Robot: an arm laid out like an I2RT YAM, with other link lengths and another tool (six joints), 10 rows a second.
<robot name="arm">
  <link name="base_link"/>
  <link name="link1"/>
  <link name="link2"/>
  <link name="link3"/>
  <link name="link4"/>
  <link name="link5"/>
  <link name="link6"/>
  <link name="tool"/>
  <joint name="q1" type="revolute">
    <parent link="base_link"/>
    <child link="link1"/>
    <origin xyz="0 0 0.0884" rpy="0 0 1.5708"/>
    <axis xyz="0 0 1"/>
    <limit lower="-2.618" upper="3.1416"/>
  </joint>
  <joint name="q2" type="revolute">
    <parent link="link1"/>
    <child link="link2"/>
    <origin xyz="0.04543 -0.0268 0.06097" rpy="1.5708 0 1.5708"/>
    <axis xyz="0 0 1"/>
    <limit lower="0" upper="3.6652"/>
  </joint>
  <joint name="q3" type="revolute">
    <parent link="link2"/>
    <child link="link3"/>
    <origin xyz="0.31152 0 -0.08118" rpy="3.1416 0 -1.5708"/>
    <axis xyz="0 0 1"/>
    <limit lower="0" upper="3.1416"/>
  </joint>
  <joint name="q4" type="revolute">
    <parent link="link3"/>
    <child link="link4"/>
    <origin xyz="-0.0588 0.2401 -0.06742"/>
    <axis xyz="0 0 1"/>
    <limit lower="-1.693" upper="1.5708"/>
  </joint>
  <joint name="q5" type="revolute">
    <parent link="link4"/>
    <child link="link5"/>
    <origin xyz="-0.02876 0.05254 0.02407" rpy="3.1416 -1.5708 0"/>
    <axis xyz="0 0 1"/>
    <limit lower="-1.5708" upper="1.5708"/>
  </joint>
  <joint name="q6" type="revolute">
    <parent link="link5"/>
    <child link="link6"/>
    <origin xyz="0 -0.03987 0.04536" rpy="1.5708 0 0"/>
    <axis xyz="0 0 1"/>
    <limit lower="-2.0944" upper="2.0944"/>
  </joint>
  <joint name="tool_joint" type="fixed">
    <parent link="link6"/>
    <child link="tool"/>
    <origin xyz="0.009 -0.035 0.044" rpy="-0.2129 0 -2.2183"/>
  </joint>
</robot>
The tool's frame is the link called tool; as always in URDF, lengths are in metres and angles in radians.
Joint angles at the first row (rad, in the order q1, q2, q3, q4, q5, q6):
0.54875, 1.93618, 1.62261, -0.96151, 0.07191, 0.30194
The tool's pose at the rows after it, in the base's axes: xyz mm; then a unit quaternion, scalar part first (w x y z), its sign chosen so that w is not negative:
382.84 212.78 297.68 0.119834 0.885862 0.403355 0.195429
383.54 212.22 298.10 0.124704 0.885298 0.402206 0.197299
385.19 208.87 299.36 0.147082 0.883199 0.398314 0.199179
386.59 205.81 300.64 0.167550 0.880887 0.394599 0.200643
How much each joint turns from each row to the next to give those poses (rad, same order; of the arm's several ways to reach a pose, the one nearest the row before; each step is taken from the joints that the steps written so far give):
0.00000, -0.00002, -0.00001, 0.00190, 0.00953, -0.00001
0.00000, 0.00002, 0.00003, 0.00304, 0.01030, 0.00001
-0.00001, 0.00000, -0.00003, 0.00041, 0.04578, -0.00002
0.00002, -0.00001, -0.00002, 0.00001, 0.04197, 0.00002

